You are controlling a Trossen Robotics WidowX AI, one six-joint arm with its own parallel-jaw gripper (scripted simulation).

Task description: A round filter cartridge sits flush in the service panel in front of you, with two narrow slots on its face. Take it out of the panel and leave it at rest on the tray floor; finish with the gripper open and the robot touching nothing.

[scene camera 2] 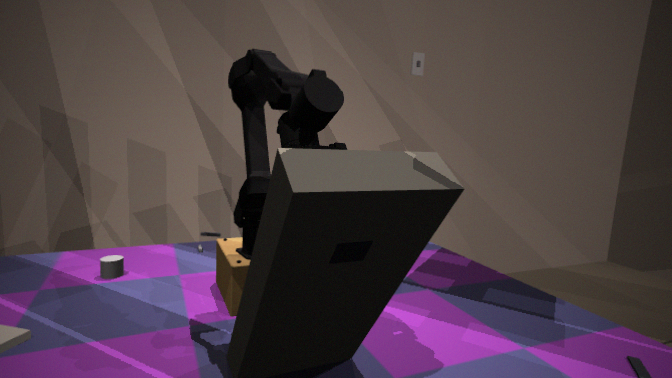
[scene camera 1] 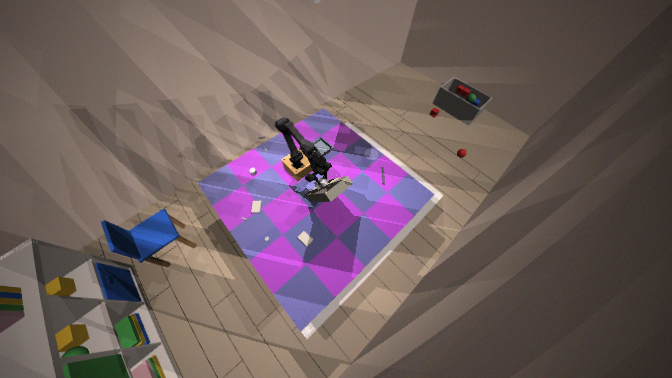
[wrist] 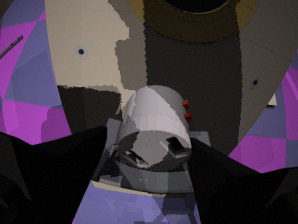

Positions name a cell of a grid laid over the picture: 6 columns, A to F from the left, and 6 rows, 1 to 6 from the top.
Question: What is my gripper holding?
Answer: Nothing.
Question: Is my gripper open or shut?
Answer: Open.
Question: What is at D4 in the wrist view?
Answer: A grey round cartridge.
